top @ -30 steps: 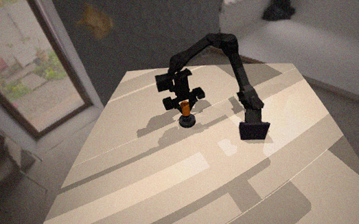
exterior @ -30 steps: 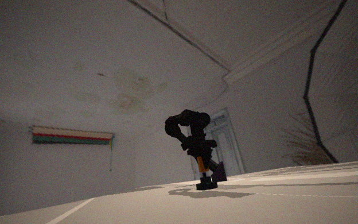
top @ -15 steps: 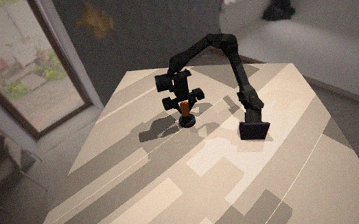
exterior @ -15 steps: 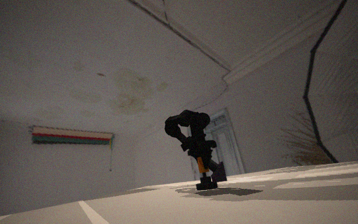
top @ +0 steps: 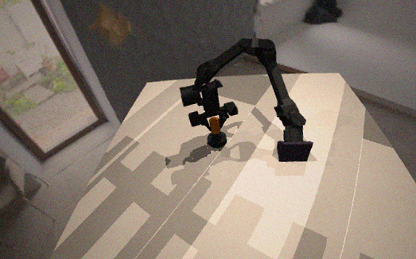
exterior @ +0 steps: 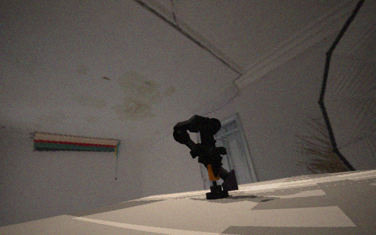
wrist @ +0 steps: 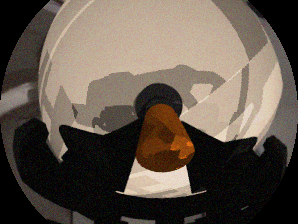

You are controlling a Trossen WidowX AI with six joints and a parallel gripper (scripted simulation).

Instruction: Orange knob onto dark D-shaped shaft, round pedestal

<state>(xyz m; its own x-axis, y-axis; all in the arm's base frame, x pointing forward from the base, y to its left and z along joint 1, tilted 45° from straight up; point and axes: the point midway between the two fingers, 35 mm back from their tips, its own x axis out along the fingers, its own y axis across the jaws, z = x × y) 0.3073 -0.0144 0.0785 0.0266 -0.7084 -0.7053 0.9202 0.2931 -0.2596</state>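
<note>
Now: gripper tip 20 mm below the orange knob. From my gripper tip the other things lie so: round dark pedestal (40 mm below).
</note>
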